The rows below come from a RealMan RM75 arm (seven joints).
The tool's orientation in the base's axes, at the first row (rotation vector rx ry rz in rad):
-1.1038 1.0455 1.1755
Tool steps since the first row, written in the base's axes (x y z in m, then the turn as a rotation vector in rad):
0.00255 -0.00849 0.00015 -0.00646 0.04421 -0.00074
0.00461 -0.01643 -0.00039 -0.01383 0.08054 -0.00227
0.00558 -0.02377 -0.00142 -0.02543 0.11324 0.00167
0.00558 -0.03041 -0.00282 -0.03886 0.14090 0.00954
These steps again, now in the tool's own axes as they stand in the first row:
-0.00121 -0.00301 -0.00825 0.00691 0.00887 0.04325
-0.00170 -0.00543 -0.01609 0.01330 0.01830 0.07856
-0.00172 -0.00670 -0.02346 0.01332 0.03123 0.11099
-0.00137 -0.00693 -0.03023 0.00852 0.04535 0.13901

